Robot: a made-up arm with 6 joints.
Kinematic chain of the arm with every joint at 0, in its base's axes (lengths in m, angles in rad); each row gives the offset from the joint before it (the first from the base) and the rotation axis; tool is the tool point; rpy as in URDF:
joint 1: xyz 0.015 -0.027 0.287 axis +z
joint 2: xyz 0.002 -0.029 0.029 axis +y
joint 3: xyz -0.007 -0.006 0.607 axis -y
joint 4: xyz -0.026 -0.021 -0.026 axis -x
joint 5: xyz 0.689 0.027 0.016 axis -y
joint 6: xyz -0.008 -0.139 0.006 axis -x
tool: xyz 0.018 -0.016 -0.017 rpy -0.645 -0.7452 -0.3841
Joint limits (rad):
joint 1: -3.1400..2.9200
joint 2: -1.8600..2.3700
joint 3: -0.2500..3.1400
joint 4: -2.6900..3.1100
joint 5: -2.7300..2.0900
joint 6: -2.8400..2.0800
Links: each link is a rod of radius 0.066 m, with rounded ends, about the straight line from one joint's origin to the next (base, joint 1, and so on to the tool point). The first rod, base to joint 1, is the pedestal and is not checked.
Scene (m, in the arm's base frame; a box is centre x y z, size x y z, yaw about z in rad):
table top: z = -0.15
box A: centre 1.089 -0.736 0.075 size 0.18 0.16 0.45 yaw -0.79
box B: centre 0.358 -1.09 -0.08 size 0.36 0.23 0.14 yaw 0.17
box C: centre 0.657 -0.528 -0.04 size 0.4 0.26 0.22 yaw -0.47
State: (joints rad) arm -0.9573 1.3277 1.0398 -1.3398 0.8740 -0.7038
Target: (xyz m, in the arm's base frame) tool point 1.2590 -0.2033 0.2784
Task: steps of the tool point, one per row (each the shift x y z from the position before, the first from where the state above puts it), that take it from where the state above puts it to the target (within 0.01 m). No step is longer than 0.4 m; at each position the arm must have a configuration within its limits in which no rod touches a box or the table.
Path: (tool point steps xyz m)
1: -0.0069 -0.0440 0.2194
2: -0.0344 -0.0062 0.2316
3: -0.0594 0.0383 0.2314
4: -0.0791 0.0858 0.2175
5: 0.2918 0.0625 -0.1829
6: 0.2559 0.1716 -0.1945
7: 0.1794 0.2554 -0.1978
8: 0.0792 0.3008 -0.1936

